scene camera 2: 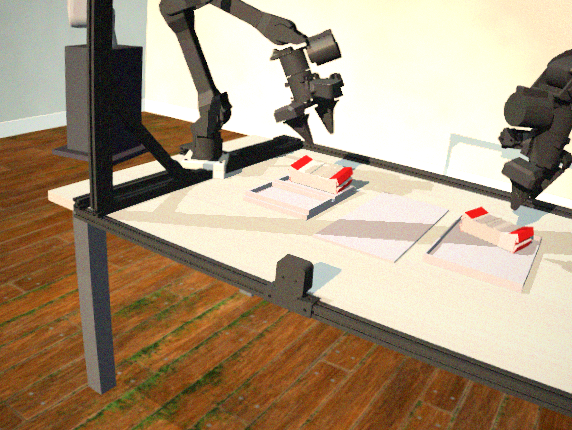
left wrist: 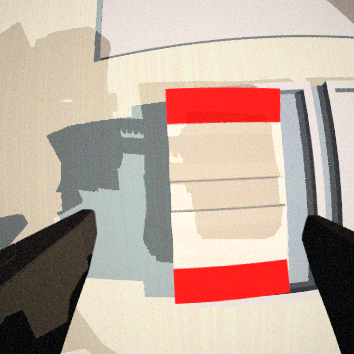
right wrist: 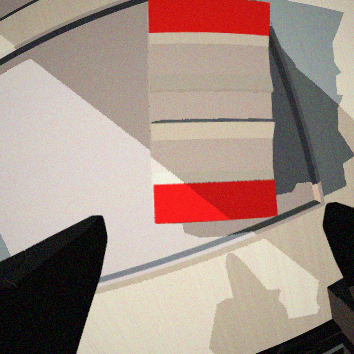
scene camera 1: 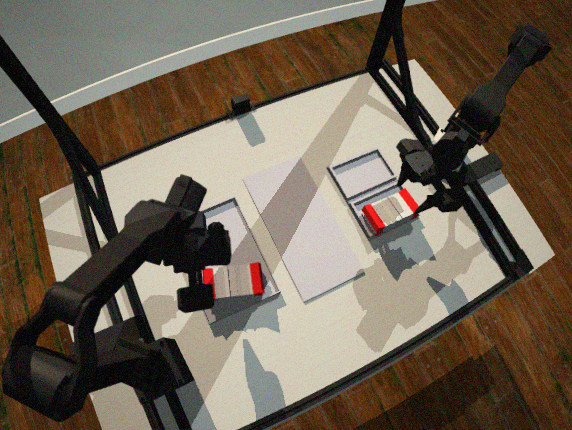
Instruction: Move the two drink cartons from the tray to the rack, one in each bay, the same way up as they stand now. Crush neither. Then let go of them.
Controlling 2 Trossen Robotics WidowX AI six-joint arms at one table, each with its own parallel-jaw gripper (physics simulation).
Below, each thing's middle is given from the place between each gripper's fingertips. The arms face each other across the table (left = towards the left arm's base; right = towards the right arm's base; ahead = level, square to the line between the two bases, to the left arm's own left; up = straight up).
Right now the pale mat (scene camera 2: 387, 226) is 1 cm ahead of my right hand, 25 cm to the left of it and 10 cm below it. The rest, counted from my right hand: grey tray (scene camera 2: 455, 250) 3 cm behind, 5 cm to the left, 9 cm below.
The pale mat lies 12 cm behind my left hand, 19 cm to the right of it and 11 cm below it. From my left hand the other things lie so: grey tray: 17 cm behind, 39 cm to the right, 11 cm below.
